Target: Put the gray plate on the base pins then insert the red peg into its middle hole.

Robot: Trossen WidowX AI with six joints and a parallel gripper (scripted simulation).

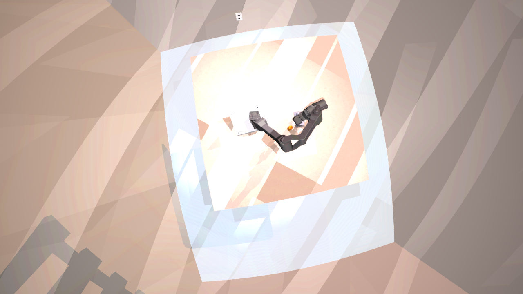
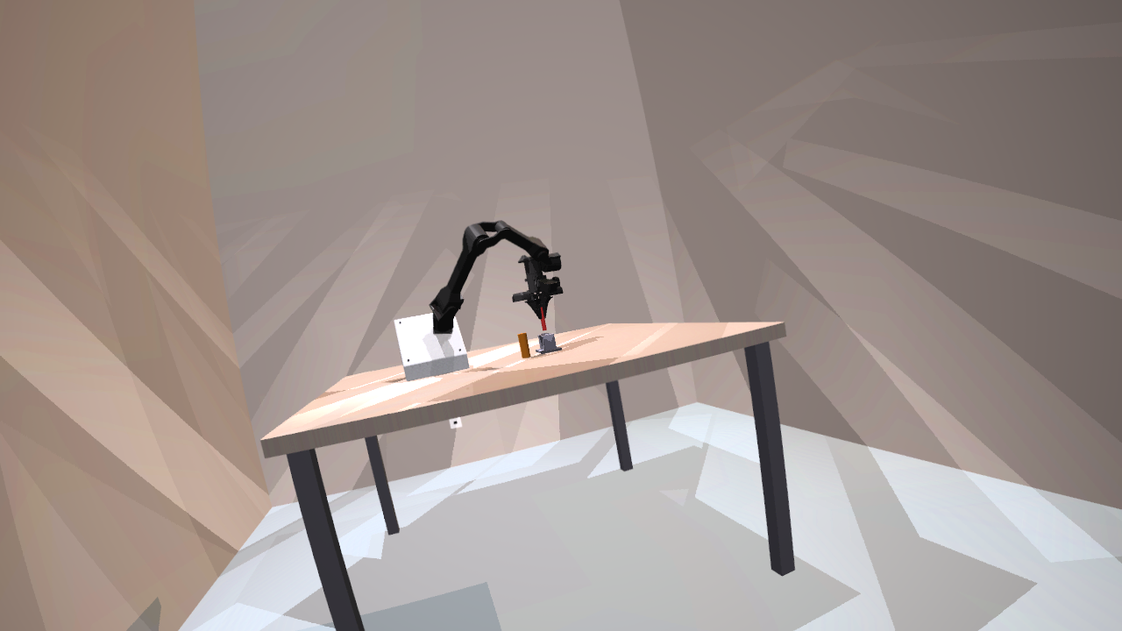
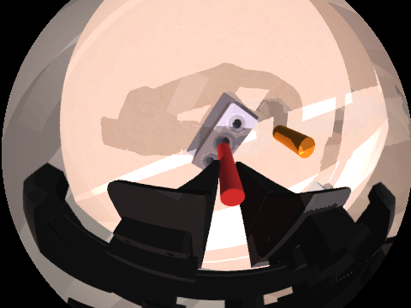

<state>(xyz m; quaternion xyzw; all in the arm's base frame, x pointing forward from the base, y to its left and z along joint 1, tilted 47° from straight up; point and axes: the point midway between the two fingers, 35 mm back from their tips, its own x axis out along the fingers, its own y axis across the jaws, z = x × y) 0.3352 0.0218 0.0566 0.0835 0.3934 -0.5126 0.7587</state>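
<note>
My gripper tip is 7 cm above the gray plate. Also, from my gripper tip: pin base (10 cm below); then yellow-orange object (9 cm behind, 7 cm to the right, 7 cm below); then red peg (right at my gripper tip).
</note>
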